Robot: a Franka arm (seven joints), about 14 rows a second.
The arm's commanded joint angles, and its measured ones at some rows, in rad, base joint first. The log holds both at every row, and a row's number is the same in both.
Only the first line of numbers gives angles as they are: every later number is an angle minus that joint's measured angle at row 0.
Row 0, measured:
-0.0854, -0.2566, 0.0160, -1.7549, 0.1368, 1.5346, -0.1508
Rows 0 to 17, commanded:
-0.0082, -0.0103, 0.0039, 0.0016, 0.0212, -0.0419, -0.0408
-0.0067, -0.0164, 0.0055, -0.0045, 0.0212, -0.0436, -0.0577
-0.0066, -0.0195, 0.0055, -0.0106, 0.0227, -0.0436, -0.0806
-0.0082, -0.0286, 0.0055, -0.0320, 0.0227, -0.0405, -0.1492
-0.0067, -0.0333, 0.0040, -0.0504, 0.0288, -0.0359, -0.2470
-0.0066, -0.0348, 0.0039, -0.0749, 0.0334, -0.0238, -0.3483
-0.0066, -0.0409, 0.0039, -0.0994, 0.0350, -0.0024, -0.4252
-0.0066, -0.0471, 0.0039, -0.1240, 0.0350, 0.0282, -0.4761
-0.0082, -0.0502, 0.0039, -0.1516, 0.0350, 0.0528, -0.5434
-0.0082, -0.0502, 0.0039, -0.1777, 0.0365, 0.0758, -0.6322
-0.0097, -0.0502, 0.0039, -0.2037, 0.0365, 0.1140, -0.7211
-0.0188, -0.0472, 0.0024, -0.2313, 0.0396, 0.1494, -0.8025
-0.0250, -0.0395, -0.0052, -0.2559, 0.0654, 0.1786, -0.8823
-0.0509, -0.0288, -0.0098, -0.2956, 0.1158, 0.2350, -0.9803
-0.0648, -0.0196, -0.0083, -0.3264, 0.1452, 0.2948, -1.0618
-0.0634, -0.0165, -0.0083, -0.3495, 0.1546, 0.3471, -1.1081
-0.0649, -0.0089, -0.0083, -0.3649, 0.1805, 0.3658, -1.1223
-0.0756, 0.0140, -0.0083, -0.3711, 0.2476, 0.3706, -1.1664
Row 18, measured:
-0.0540, 0.0058, -0.0159, -0.3331, 0.1615, 0.3357, -1.0847
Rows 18 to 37, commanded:
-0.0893, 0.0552, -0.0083, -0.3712, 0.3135, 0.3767, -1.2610
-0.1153, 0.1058, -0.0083, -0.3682, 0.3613, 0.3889, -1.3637
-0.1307, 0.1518, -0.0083, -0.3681, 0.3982, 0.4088, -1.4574
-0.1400, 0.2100, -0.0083, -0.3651, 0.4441, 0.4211, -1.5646
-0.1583, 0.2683, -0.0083, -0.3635, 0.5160, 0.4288, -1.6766
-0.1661, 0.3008, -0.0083, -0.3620, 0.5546, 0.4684, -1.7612
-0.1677, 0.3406, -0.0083, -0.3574, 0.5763, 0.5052, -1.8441
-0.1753, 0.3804, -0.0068, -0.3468, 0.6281, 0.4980, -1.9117
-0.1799, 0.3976, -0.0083, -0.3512, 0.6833, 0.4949, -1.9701
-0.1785, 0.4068, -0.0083, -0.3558, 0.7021, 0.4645, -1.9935
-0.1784, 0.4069, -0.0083, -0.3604, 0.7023, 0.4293, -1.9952
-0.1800, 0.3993, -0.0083, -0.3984, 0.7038, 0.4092, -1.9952
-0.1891, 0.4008, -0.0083, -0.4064, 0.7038, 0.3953, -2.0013
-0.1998, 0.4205, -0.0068, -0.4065, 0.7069, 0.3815, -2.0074
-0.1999, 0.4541, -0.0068, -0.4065, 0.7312, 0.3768, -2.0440
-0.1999, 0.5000, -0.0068, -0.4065, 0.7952, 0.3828, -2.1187
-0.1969, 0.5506, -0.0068, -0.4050, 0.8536, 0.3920, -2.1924
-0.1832, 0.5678, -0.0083, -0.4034, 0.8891, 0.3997, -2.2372
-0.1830, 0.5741, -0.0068, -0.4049, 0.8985, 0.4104, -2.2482
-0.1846, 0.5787, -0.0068, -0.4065, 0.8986, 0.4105, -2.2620
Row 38, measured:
-0.1790, 0.5577, -0.0144, -0.4144, 0.8667, 0.4022, -2.2174
